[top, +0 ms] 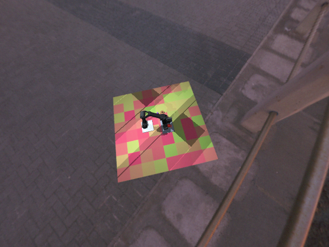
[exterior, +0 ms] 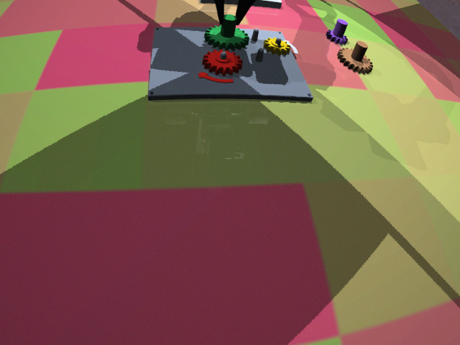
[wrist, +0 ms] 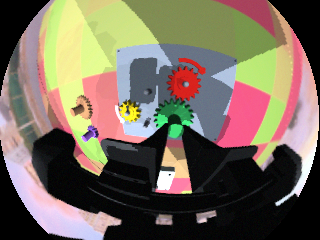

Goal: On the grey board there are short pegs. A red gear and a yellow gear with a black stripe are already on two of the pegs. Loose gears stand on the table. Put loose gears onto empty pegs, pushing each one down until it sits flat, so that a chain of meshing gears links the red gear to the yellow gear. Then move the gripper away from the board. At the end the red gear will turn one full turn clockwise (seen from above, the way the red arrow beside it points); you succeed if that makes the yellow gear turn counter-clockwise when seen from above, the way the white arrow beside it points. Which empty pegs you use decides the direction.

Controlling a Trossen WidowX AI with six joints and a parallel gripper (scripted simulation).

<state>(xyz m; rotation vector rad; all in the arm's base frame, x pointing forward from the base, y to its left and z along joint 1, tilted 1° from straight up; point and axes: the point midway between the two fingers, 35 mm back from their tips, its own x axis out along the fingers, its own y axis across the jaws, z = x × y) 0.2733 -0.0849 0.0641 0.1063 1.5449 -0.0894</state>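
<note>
The purple gear is 40 mm behind my gripper tip, 220 mm to the left of it and 30 mm below it. The rest, counted from my gripper tip: yellow gear: 10 mm ahead, 80 mm to the left, 30 mm below; green gear: 10 mm below; red gear: 50 mm ahead, 20 mm to the right, 30 mm below.
</note>
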